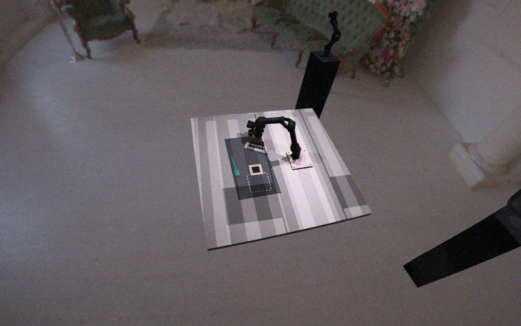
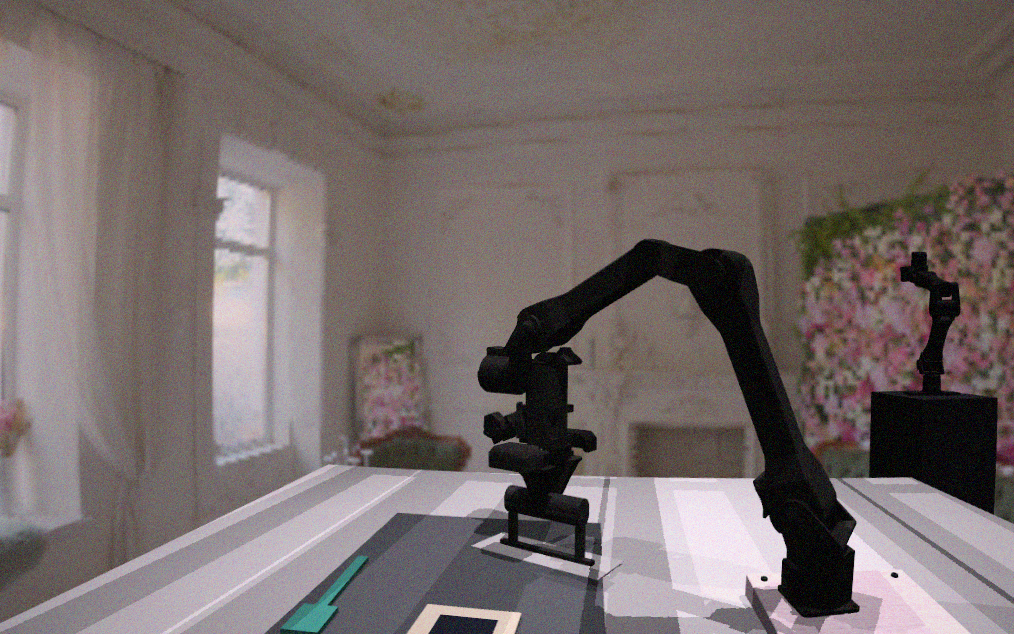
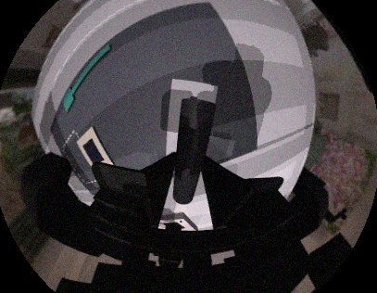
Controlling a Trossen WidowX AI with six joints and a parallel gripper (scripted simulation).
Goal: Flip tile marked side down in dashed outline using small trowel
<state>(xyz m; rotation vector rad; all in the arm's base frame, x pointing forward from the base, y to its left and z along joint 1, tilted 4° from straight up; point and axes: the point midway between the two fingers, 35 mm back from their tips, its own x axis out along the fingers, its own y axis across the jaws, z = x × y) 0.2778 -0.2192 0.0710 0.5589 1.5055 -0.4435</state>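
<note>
Now: gripper tip 20 mm past the trowel, 10 mm to the right of it and 30 mm above it. From my gripper tip the other things lie so: teal flat tool 260 mm ahead, 160 mm to the left, 60 mm below; tile 100 mm ahead, 230 mm to the left, 60 mm below; dark mat 120 mm ahead, 160 mm to the left, 80 mm below.
</note>
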